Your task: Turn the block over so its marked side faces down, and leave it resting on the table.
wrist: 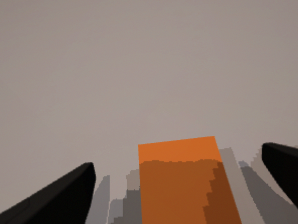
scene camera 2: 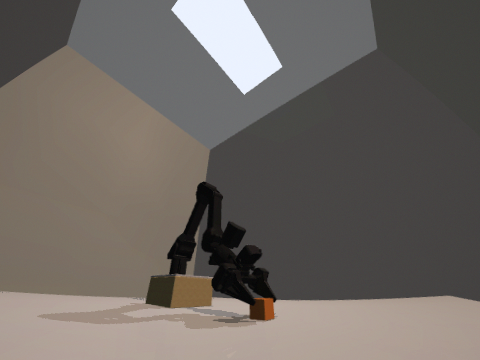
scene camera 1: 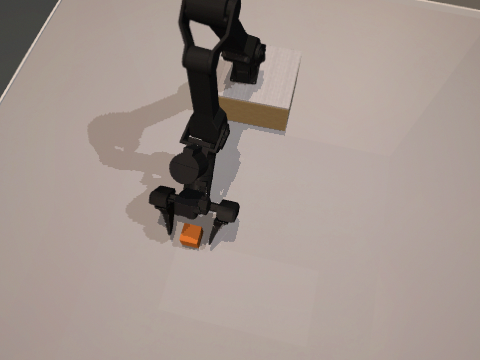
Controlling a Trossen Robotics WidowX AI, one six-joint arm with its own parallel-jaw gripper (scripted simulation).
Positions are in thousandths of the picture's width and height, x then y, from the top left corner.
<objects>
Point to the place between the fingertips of my gripper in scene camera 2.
553, 840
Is my gripper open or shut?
Open.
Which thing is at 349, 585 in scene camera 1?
My gripper.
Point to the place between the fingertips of my gripper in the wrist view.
596, 717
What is my gripper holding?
Nothing.
</objects>
